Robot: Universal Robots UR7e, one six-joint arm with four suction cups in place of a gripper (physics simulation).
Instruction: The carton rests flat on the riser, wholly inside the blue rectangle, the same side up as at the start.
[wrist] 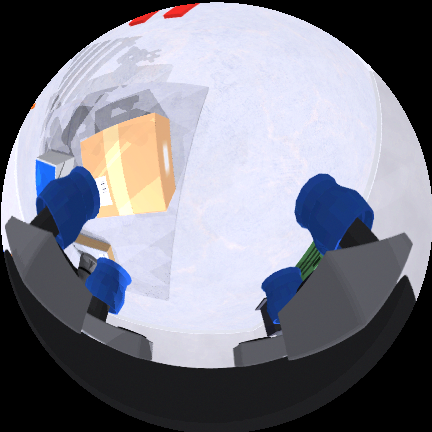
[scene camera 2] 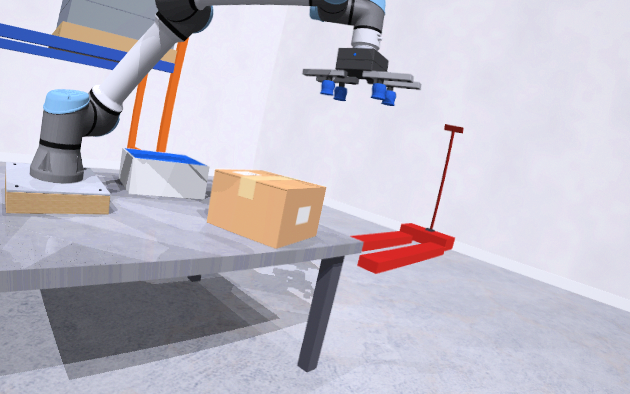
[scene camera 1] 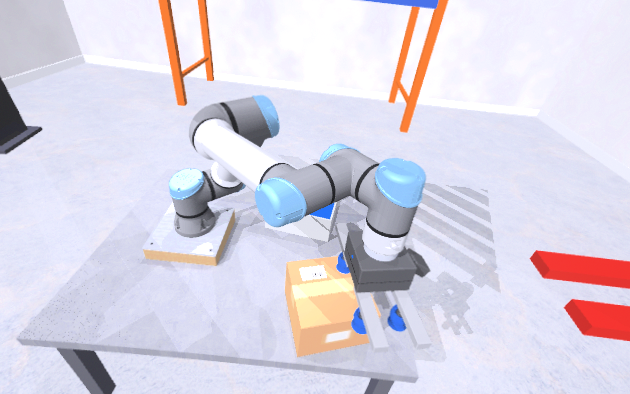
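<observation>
The tan carton (scene camera 1: 320,312) (scene camera 2: 247,210) (wrist: 142,167) sits flat on the table, near its front right corner, with tape and a white label on top and another label on one side. The white riser (scene camera 1: 292,233) (scene camera 2: 165,180) stands apart behind it, and the blue rectangle (scene camera 1: 324,212) (scene camera 2: 165,156) (wrist: 45,172) is on its top. The arm partly hides both in scene camera 1. My gripper (scene camera 1: 376,292) (scene camera 2: 358,92) (wrist: 200,250) is open, its four blue cups pointing down and holding nothing. It hangs well above the carton's height, offset toward the table's right edge.
The grey table (scene camera 1: 200,310) (scene camera 2: 150,240) (wrist: 150,270) carries the arm's base plate (scene camera 1: 165,242) (scene camera 2: 55,202). A red pallet jack (scene camera 1: 590,270) (scene camera 2: 405,255) (wrist: 180,11) stands on the floor beyond its right edge. An orange rack post (scene camera 1: 172,55) (scene camera 2: 172,100) is farther back.
</observation>
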